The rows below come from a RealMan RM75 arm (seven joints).
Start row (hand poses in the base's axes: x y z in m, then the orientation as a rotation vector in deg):
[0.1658, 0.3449, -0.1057, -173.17, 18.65, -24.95]
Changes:
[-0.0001, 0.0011, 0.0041, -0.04, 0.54, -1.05]
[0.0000, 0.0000, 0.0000, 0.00, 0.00, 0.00]
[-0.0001, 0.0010, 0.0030, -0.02, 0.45, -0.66]
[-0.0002, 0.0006, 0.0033, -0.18, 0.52, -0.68]
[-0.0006, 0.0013, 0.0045, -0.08, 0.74, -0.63]
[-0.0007, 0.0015, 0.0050, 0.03, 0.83, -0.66]
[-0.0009, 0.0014, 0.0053, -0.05, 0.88, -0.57]
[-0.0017, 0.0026, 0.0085, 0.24, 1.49, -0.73]
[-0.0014, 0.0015, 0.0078, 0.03, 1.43, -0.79]
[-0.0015, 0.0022, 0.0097, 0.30, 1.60, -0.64]
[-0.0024, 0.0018, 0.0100, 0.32, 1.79, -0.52]
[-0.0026, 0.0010, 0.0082, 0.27, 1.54, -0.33]
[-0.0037, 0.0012, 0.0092, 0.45, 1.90, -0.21]
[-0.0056, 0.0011, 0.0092, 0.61, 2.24, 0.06]
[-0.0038, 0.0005, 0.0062, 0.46, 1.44, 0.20]
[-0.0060, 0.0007, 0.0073, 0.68, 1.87, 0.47]
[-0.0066, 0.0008, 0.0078, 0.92, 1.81, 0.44]
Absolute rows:
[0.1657, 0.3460, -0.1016, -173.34, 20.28, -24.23]
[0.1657, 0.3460, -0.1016, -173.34, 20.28, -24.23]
[0.1656, 0.3470, -0.0986, -173.47, 21.32, -23.61]
[0.1654, 0.3476, -0.0953, -173.76, 22.38, -22.93]
[0.1648, 0.3489, -0.0908, -174.02, 23.38, -21.88]
[0.1641, 0.3504, -0.0858, -174.19, 24.44, -20.66]
[0.1632, 0.3518, -0.0805, -174.45, 25.36, -19.38]
[0.1615, 0.3544, -0.0720, -174.57, 26.57, -17.09]
[0.1601, 0.3559, -0.0642, -174.83, 27.86, -14.95]
[0.1586, 0.3581, -0.0545, -174.86, 28.92, -12.46]
[0.1562, 0.3599, -0.0445, -174.90, 29.80, -9.66]
[0.1536, 0.3609, -0.0363, -174.93, 30.37, -7.25]
[0.1499, 0.3621, -0.0271, -174.85, 30.76, -4.23]
[0.1443, 0.3632, -0.0179, -174.69, 30.72, -0.65]
[0.1405, 0.3637, -0.0117, -174.53, 30.43, 1.67]
[0.1345, 0.3644, -0.0044, -174.25, 29.72, 4.71]
[0.1279, 0.3652, 0.0034, -173.67, 28.99, 7.69]

